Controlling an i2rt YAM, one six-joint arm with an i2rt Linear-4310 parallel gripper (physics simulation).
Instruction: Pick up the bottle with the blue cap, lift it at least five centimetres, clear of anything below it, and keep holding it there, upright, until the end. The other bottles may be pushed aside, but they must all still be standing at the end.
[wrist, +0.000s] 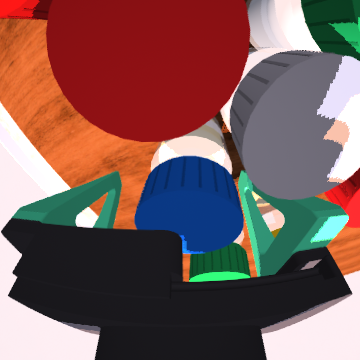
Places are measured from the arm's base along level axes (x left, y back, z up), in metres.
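Where they show: gripper, fingertip midpoint: (179, 176).
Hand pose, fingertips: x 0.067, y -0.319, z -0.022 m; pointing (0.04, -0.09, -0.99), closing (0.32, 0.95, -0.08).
Observation:
Things, the pixels of their top centre, and the offset from my fingertips. "spot": a spot on its surface instead. Level surfaces: height alone.
- bottle with the blue cap, top centre: (187, 229) dz +0.054, dx -0.008, dy +0.011 m
- large dark red cap, top centre: (136, 46) dz +0.054, dx -0.083, dy +0.021 m
- grey-capped bottle, top centre: (319, 142) dz +0.054, dx -0.043, dy +0.067 m
- green-capped bottle, top centre: (219, 281) dz +0.054, dx +0.081, dy +0.014 m
- green cap, surface spot: (335, 25) spot: dz +0.045, dx -0.077, dy +0.078 m
- wooden surface, surface height: dz -0.051 m
The bottle with the blue cap (189, 200) stands in the middle of the wrist view, its ribbed cap toward the camera and its pale shoulder (192, 150) showing behind. My gripper (179, 176) is open, with one green finger on each side of the blue cap. The right finger is close to the cap; a wider gap shows on the left. Nothing is held. The lower part of the bottle is hidden by its cap and a dark red cap.
A large dark red cap (147, 70) is above the blue one. A grey-capped bottle (295, 130) is close by the right finger. A green-capped bottle (219, 262) shows below the blue cap. Another green cap (335, 25) is top right, a red cap (349, 200) at right. They are over a wooden surface (30, 70).

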